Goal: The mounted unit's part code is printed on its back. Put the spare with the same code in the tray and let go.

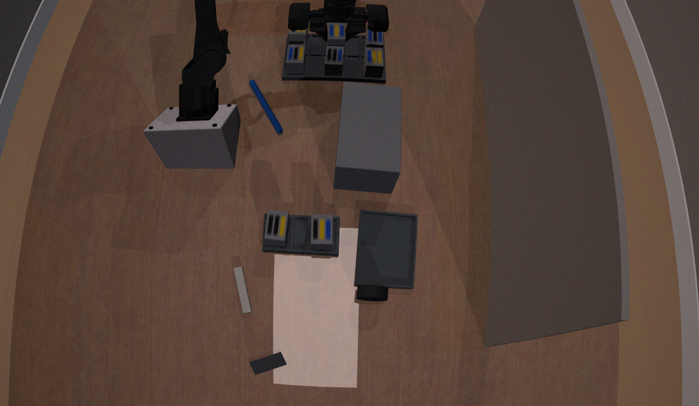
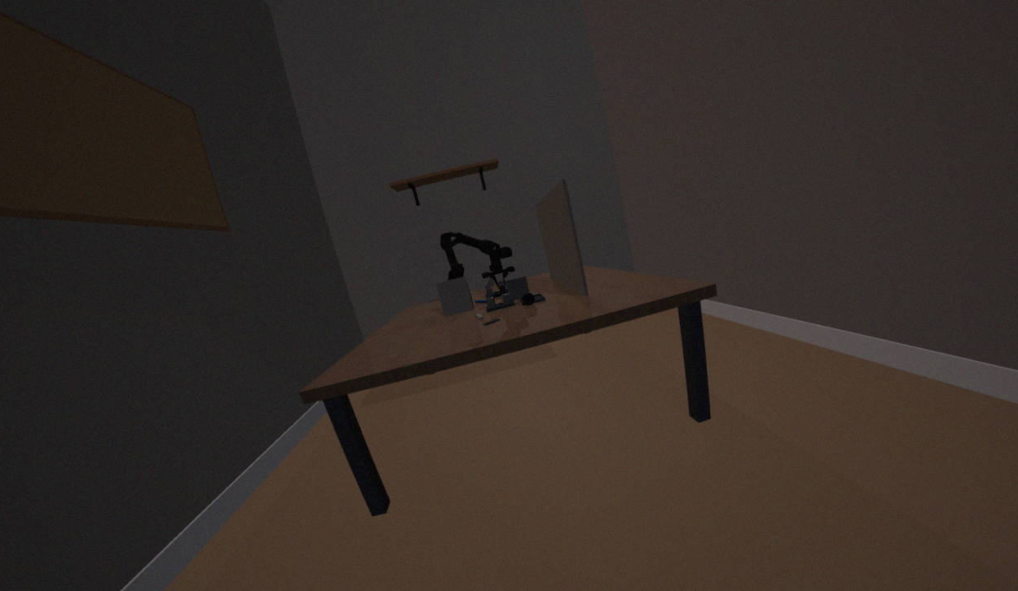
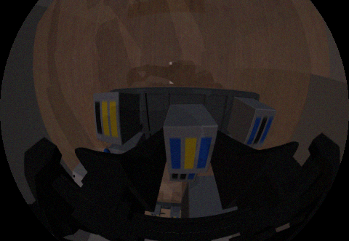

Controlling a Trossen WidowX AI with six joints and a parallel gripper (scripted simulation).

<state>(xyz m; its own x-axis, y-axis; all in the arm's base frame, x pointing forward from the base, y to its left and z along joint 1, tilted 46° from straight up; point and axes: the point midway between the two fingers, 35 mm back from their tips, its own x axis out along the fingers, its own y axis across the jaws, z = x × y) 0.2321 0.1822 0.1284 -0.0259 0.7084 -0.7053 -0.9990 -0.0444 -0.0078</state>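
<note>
My gripper tip is 41 cm to the left of the dark grey tray, 10 cm short of it and 3 cm above it. From my gripper tip the other things lie so: grey spare (2 cm above); then tall grey box (22 cm to the right, 6 cm ahead, 1 cm above); then blue pen (14 cm to the right, 13 cm behind, 3 cm below).
</note>
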